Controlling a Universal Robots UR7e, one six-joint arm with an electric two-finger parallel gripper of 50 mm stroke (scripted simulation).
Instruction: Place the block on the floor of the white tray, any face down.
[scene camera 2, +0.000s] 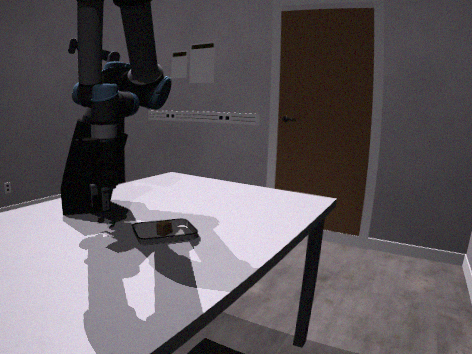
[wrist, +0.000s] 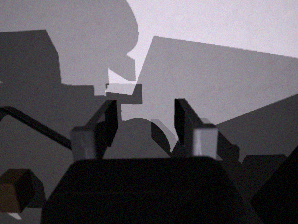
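Observation:
I can see my gripper (scene camera 2: 100, 208), and it is visible in the wrist view as well (wrist: 145, 113).

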